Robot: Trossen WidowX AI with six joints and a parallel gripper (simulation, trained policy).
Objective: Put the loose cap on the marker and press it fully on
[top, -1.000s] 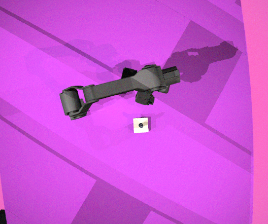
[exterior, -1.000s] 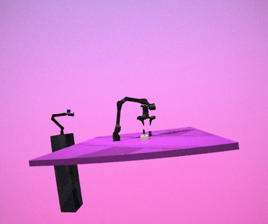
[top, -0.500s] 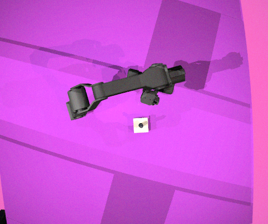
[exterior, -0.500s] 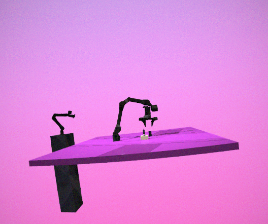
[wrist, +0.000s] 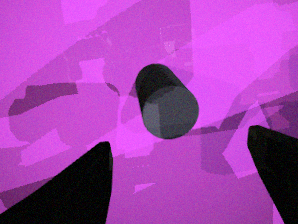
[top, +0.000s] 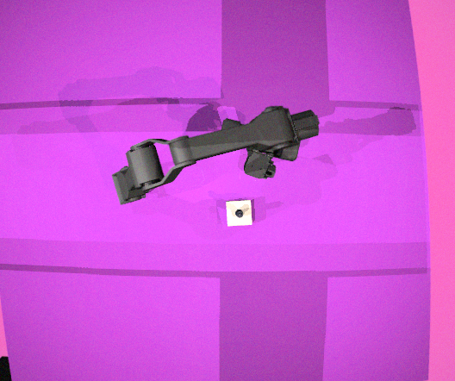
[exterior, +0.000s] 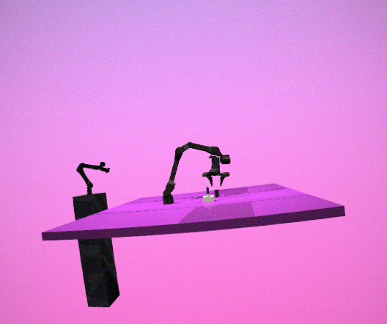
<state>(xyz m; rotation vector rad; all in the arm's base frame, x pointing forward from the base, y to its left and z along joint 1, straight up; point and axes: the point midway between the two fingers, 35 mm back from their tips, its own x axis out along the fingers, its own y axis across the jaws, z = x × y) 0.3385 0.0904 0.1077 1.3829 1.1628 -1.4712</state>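
My gripper tip is 50 mm above the dark cap. Round my gripper tip: white holder block: 50 mm behind, 180 mm to the right, 60 mm below.
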